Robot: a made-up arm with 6 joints.
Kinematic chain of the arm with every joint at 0, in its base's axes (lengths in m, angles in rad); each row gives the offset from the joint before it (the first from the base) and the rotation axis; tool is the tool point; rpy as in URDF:
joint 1: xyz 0 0 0.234 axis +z
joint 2: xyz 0 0 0 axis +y
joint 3: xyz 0.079 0 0.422 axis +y
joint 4: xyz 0.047 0 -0.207 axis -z
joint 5: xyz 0 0 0 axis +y
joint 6: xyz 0.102 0 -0.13 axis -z
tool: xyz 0 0 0 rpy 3.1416 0 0
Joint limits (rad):
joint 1: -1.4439..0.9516
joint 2: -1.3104..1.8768
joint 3: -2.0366..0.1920
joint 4: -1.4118..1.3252
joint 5: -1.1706..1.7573
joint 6: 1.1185..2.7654
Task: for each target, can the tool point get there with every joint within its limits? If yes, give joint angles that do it. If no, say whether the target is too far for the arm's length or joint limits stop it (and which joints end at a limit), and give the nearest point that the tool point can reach.
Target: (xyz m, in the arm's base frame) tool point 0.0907 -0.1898 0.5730
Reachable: yes | joints -1.1309 -0.5678 -0.7138 -0.5950 0.6516 1.8534
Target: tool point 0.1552 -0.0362 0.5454
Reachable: yes | joints -0.8342 -0.7031 -0.3987 -1.0386 -0.0248 1.2882
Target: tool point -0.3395 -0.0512 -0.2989
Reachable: no: joint limits stop it (at a limit: joint 1, joint 2, joint 4) | nearest point -0.1075 -0.1556 -0.1804 | short by 0.281 m
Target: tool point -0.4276 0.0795 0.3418
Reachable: no: joint limits stop it (at a limit: joint 2, joint 3, joint 4, joint 5) | nearest point -0.2570 0.0478 0.4124 | short by 0.187 m
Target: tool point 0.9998 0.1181 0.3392
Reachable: no: too far | nearest point 0.7633 0.0902 0.3143 | short by 0.239 m
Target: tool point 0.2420 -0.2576 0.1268
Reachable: yes | joints -1.1857 0.9727 -0.2241 -0.9223 -0.6542 2.5336
